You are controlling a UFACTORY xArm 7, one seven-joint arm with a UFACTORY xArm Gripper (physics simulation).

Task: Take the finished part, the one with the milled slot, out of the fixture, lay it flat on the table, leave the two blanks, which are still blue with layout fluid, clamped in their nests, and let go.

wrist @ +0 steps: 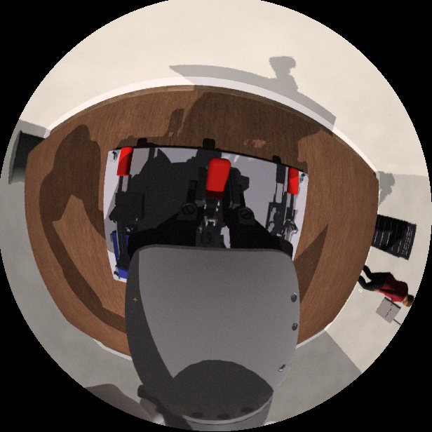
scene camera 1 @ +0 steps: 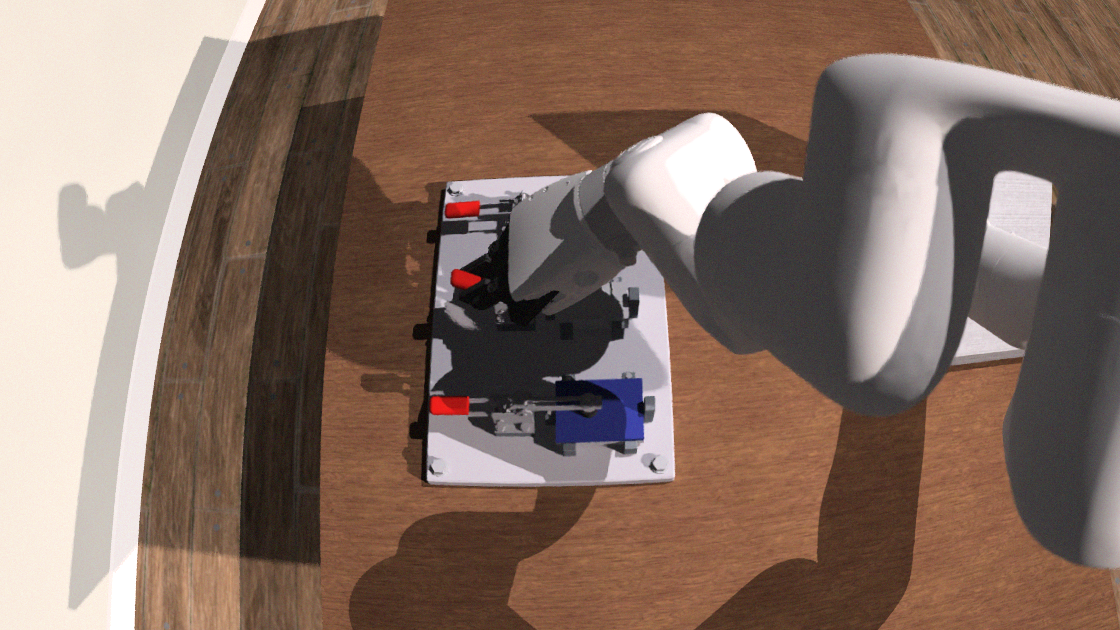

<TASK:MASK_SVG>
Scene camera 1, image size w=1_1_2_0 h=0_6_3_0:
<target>my gripper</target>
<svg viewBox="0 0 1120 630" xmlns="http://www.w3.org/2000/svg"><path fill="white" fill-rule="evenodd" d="M593 170L580 172L558 180L516 204L512 209L509 224L505 227L500 238L490 244L488 253L460 269L486 279L463 290L459 294L459 300L472 305L473 308L478 310L486 310L502 301L508 307L507 310L511 321L525 327L541 310L546 315L553 315L595 292L618 275L626 266L619 263L617 253L607 250L604 244L597 239L588 226L580 206L579 187L581 180Z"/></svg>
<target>blue blank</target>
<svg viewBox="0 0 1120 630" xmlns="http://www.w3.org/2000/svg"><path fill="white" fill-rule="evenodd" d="M556 402L556 406L580 405L580 401ZM642 378L556 381L556 397L582 396L585 393L602 395L602 409L598 409L597 414L592 418L583 417L580 410L556 411L556 445L563 446L563 443L576 443L576 446L624 444L624 441L637 441L637 444L643 443Z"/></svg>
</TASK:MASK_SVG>
